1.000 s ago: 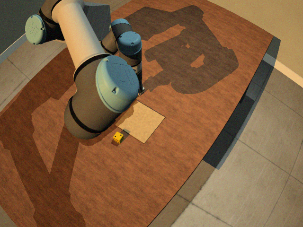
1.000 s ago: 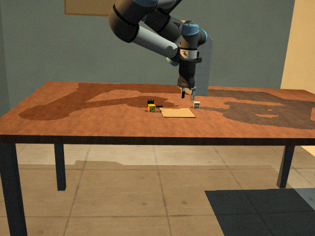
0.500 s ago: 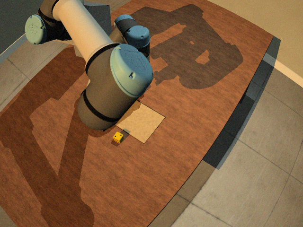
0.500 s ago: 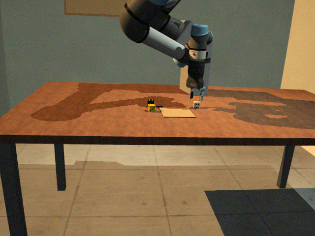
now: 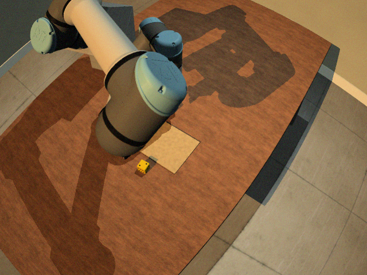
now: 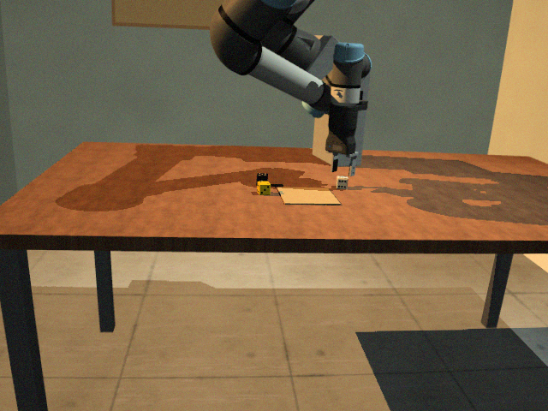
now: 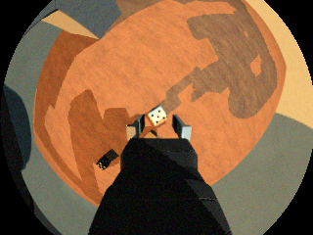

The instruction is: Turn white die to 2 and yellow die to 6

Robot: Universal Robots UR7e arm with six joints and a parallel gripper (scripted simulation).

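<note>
The white die is 4 cm below my hand. Also, from my hand: yellow die (23 cm to the right, 5 cm ahead, 4 cm below); tan mat (12 cm to the right, 8 cm ahead, 6 cm below); black die (22 cm to the right, 4 cm below, 3 cm behind).
</note>
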